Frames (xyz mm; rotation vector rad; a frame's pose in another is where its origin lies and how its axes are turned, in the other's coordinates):
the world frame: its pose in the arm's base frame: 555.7 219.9 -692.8 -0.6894 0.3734 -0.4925
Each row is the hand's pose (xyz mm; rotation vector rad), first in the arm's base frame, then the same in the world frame.
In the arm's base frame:
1: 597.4 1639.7 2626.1 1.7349 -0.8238 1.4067
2: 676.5 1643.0 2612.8 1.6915 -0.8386 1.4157
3: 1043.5 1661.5 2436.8 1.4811 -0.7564 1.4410
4: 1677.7 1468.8 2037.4 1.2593 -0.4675 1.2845
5: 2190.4 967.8 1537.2 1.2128 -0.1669 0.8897
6: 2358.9 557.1 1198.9 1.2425 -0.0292 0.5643
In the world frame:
1: -1284.6 -1300.5 3113.0 -2.1118 1.1242 -1.7761
2: -1219.2 -1265.1 3143.2 -2.0992 1.1720 -1.7956
3: -898.6 -1021.0 3203.2 2.0423 -1.2698 1.9829
4: -206.5 -683.8 3124.5 1.7814 -0.9662 1.8813
5: 570.2 -520.5 2758.3 1.7528 -0.5217 1.5681
6: 988.2 -512.4 2388.5 1.8089 -0.2538 1.2836

